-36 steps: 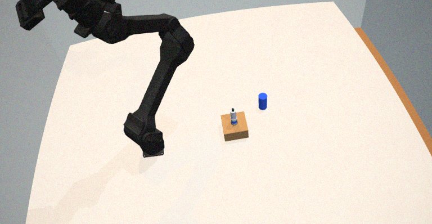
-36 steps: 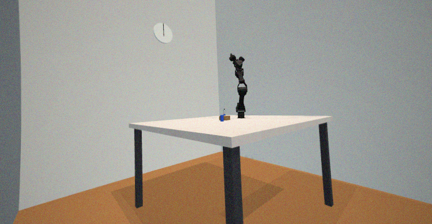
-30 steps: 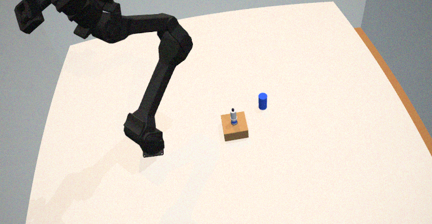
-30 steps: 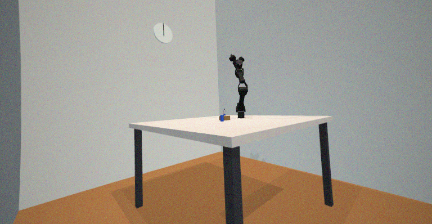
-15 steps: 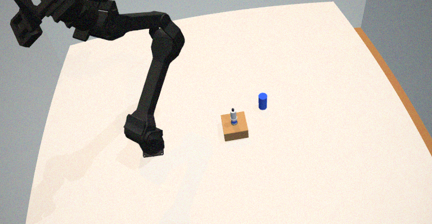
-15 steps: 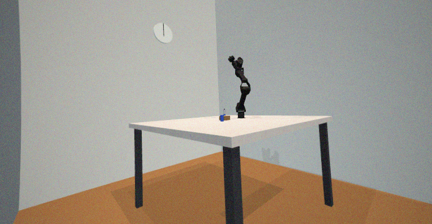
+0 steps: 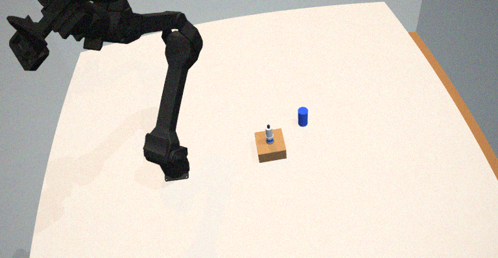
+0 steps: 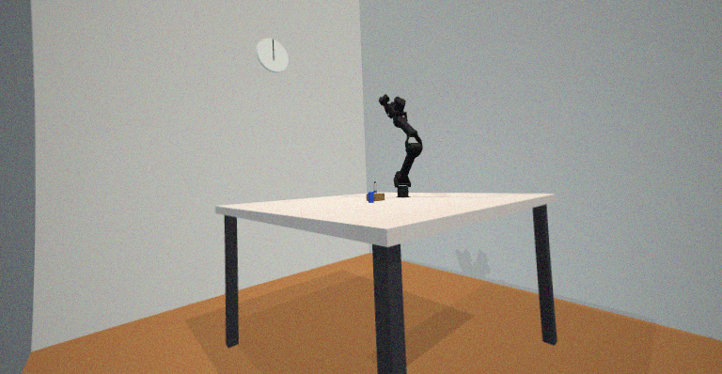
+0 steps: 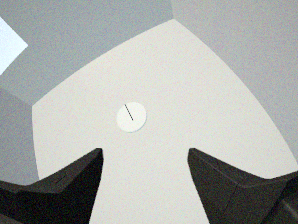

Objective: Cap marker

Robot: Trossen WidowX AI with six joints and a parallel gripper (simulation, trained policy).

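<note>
Right now my gripper tip is 600 mm above the blue cap, 380 mm short of it and 250 mm to the right of it. From my gripper tip the other things lie so: tan holder block (610 mm below, 280 mm ahead, 190 mm to the left); then grey marker (550 mm below, 280 mm ahead, 190 mm to the left).
</note>
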